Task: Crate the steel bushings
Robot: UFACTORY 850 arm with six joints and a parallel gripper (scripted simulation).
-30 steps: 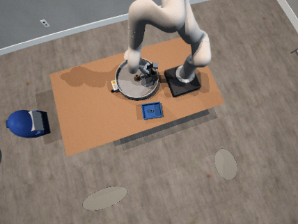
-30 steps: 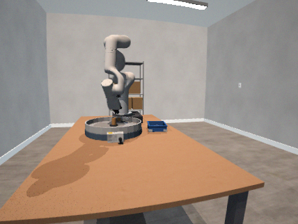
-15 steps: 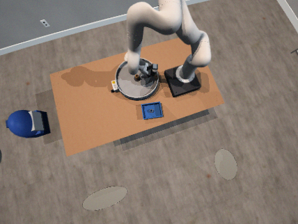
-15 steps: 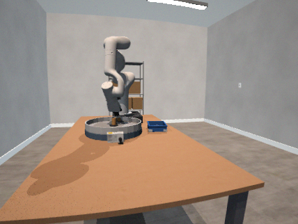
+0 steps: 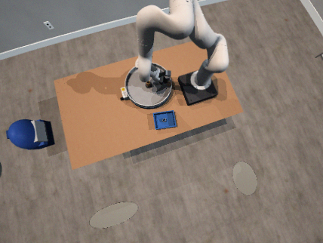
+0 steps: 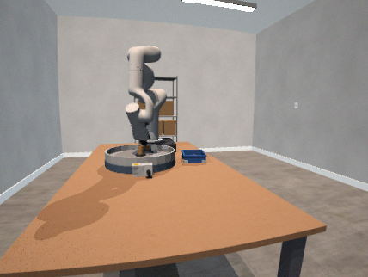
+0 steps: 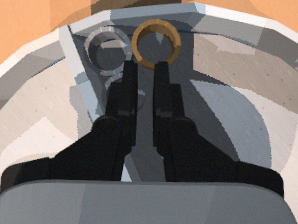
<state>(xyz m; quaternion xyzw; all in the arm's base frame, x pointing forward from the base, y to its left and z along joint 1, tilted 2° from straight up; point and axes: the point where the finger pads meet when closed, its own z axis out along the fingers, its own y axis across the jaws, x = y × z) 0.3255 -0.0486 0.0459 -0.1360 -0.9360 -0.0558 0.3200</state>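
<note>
Now: the blue crate 330 mm to the left of my hand, 80 mm below it and 80 mm ahead of it. The rest, counted from my hand: grey turning table (150 mm ahead, 50 mm below, 20 mm to the right).
</note>
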